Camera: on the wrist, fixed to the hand. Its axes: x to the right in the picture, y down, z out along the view.
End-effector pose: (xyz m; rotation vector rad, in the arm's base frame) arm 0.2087 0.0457 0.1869 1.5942 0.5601 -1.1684
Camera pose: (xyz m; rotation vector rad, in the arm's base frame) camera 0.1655 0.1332 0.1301 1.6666 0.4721 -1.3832
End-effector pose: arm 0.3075 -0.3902 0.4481 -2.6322 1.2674 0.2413
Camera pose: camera 0.3931 -0.3619 0.5160 -2.4822 1.0928 0.2291
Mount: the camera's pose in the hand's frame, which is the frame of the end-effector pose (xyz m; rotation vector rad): 0.0155 -0.0924 -0.0630 0.1789 -0.0980 -0.0827
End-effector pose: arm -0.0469 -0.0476 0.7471 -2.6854 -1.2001 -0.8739
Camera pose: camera -0.1333 0.0086 0.7932 -2.5782 -1.3484 -0.6171
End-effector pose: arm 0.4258 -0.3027 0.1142 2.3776 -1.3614 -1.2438
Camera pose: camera 0.5352 -0.2775 0.1020 -2.4093 1.3949 1.2564
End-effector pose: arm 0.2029 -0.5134 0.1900 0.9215 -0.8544 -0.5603
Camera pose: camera 0.2578 -0.5429 0.0959 1.1033 -0.9695 -0.6114
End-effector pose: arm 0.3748 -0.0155 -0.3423 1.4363 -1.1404 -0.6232
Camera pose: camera 0.4629 -0.0123 -0.4128 1.6267 -1.2436 -0.6690
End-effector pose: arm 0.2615 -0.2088 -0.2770 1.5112 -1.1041 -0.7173
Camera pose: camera 0.3476 -0.1985 -0.3493 1.6962 -1.2112 -0.7727
